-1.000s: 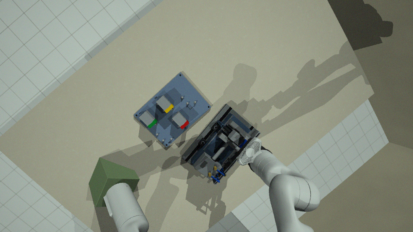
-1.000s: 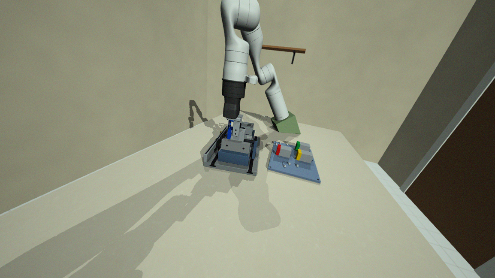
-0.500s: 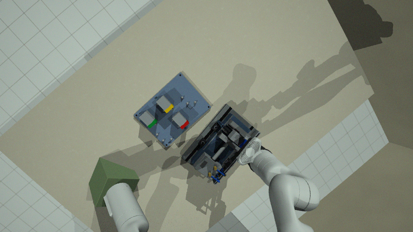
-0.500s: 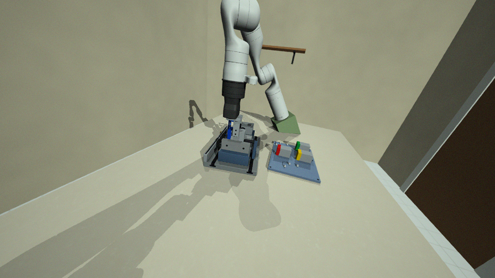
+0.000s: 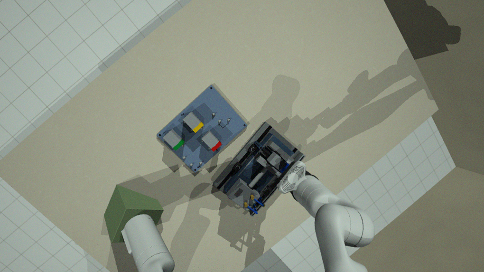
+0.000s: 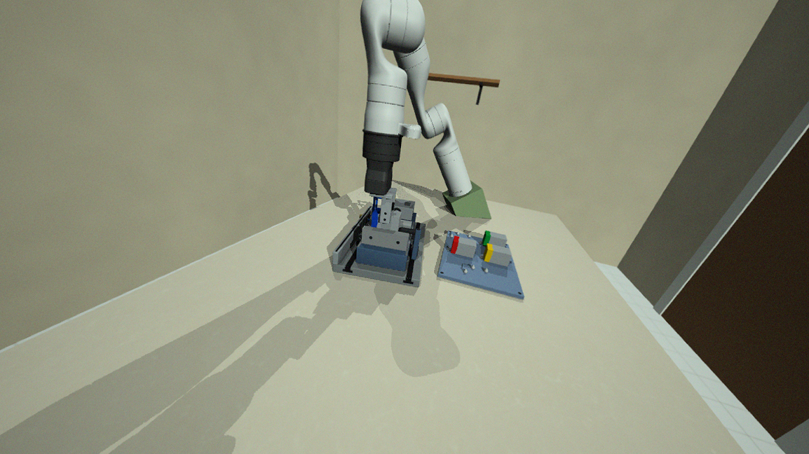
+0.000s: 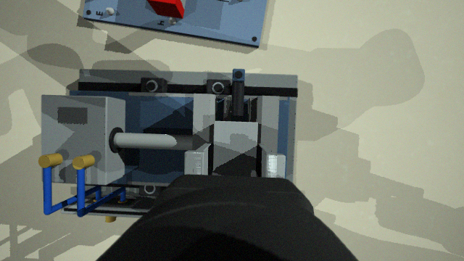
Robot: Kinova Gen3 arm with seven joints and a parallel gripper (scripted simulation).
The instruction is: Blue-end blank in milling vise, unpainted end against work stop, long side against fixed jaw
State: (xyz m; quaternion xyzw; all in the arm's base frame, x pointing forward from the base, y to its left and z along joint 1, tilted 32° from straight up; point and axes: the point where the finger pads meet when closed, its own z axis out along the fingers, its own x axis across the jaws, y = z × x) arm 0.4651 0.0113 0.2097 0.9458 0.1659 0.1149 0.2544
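Right now my hand is 20 mm above the blue-ended blank. From my hand the other things lie so: work stop 50 mm to the left, 40 mm below, 10 mm behind; then moving jaw 50 mm below, 30 mm behind; then fixed jaw 50 mm below, 30 mm ahead, 10 mm to the left.
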